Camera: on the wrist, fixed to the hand. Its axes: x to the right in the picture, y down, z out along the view.
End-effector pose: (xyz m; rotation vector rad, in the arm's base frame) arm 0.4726 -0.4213 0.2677 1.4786 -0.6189 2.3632
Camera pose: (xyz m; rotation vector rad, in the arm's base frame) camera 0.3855 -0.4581 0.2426 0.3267 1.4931 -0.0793
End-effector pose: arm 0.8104 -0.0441 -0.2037 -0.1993 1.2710 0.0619
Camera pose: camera 0.7471 0.0193 -0.2431 1.3149 -0.0214 2.8173
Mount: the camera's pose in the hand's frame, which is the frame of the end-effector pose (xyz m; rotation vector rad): 0.0147 0.0766 -0.0591 0.6182 0.3494 -3.0516
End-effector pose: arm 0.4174 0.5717 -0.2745 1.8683 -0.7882 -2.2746
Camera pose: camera 0.4504 0.4806 -0.2605 -0.7388 -0.9664 -0.1496
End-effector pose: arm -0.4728 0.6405 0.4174 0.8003 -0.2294 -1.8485
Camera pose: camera -0.3816 0.6073 0.4051 -0.6110 -0.4968 0.9884
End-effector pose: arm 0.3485 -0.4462 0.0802 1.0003 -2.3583 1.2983
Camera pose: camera 0.2802 -0.3765 0.0725 1.8971 1.0737 0.1723
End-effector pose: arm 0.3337 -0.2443 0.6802 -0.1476 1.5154 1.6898
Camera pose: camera 0.2501 -0.2817 0.7147 -1.3464 0.2896 -1.2323
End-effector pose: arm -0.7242 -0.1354 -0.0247 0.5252 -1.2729 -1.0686
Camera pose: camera -0.6433 -0.1268 0.0297 -1.8019 -0.5009 1.2257
